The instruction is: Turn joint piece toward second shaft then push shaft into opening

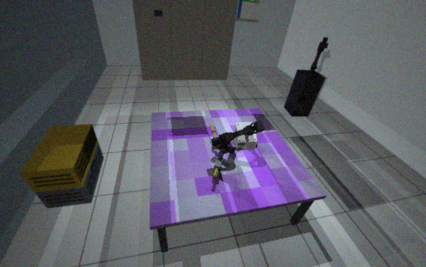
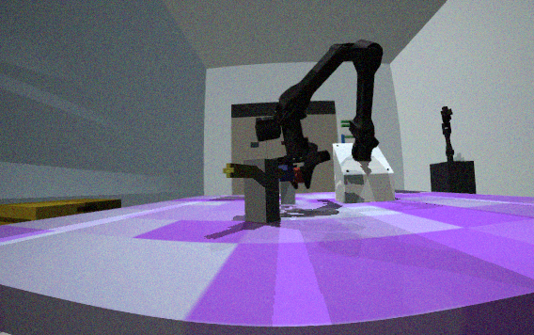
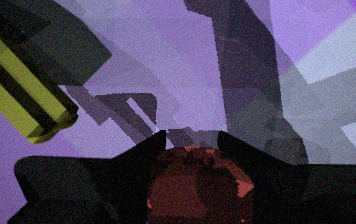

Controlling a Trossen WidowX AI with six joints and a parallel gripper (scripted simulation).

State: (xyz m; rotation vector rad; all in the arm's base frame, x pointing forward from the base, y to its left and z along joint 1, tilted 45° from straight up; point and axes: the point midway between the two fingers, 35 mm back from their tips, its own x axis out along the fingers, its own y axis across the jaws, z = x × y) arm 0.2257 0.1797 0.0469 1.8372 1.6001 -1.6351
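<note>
Right now the red joint piece is 40 mm above my gripper tip, 20 mm to the left of it and 10 mm ahead of it.
</note>
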